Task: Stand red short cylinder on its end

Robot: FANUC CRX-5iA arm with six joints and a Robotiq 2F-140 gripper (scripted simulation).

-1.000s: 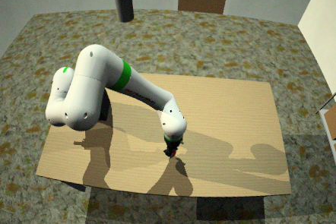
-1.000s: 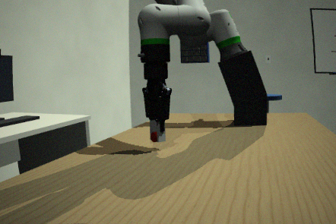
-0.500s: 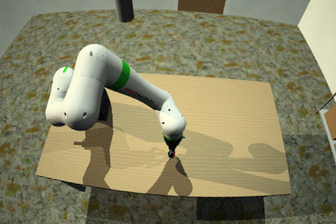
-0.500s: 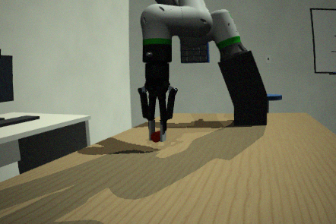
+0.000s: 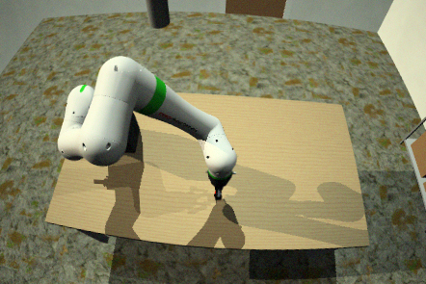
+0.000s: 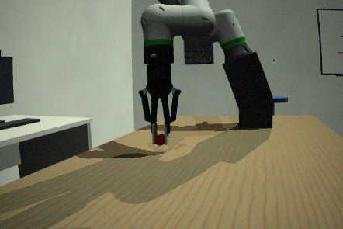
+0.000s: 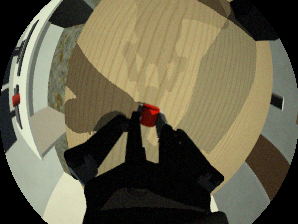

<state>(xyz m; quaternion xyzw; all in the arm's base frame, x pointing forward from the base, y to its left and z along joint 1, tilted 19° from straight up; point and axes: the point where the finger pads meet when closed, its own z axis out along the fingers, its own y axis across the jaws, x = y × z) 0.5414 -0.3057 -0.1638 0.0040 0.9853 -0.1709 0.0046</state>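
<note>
Now: the red short cylinder 2 cm below my hand.
</note>
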